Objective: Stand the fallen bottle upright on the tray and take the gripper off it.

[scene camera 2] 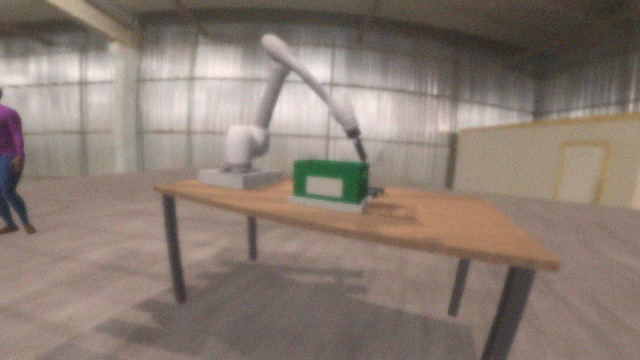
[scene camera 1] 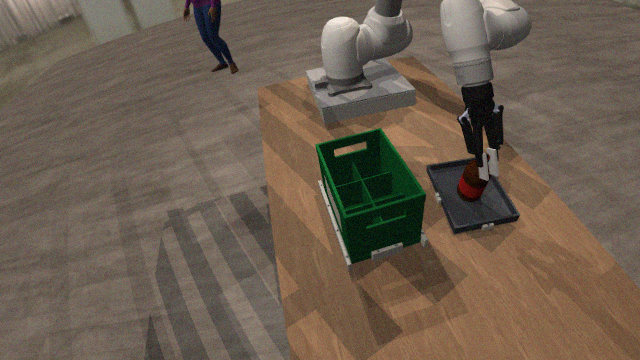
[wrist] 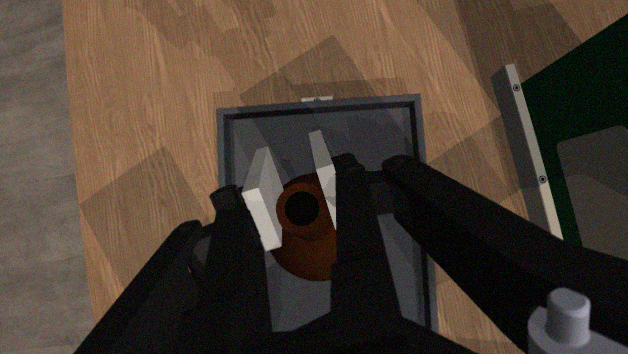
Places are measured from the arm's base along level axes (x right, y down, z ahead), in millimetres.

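Pixels of known places: gripper, fingertip midpoint: (scene camera 2: 369, 171) (scene camera 1: 489, 176) (wrist: 295, 161); arm's base, origin of the base link: (scene camera 2: 238, 171) (scene camera 1: 345, 83).
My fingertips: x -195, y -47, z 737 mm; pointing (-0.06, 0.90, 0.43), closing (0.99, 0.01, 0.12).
Observation:
Ahead of a thing's pixels: the offset from my fingertips to its top centre. "spot": to the spot under its first point.
The brown bottle with a red label @(dx +6, dy -48, dz -45 mm) (scene camera 1: 471, 187) (wrist: 307, 259) stands upright or nearly so within the dark grey tray @(spot: dx +15, dy +113, dz +27 mm) (scene camera 1: 481, 215) (wrist: 372, 131); its base looks to rest on the tray floor. In the wrist view I look down on its round mouth, with the shoulder below it. My gripper (scene camera 1: 489, 166) (wrist: 295, 161) is shut on the bottle's neck, with a white finger pad on each side. In scene camera 2 the green crate hides the bottle and most of the tray @(spot: dx +54, dy +93, dz +58 mm) (scene camera 2: 376, 191); the gripper (scene camera 2: 365, 159) shows behind the crate's top right corner.
The green crate @(dx +306, dy -57, dz -86 mm) (scene camera 1: 382, 227) (scene camera 2: 354, 182) with inner dividers stands beside the tray, held by light brackets. The arm's grey base block (scene camera 1: 370, 106) (scene camera 2: 242, 179) is at the table's far end. A table edge runs close past the tray. A person (scene camera 1: 210, 30) (scene camera 2: 9, 150) stands on the floor away from the table.

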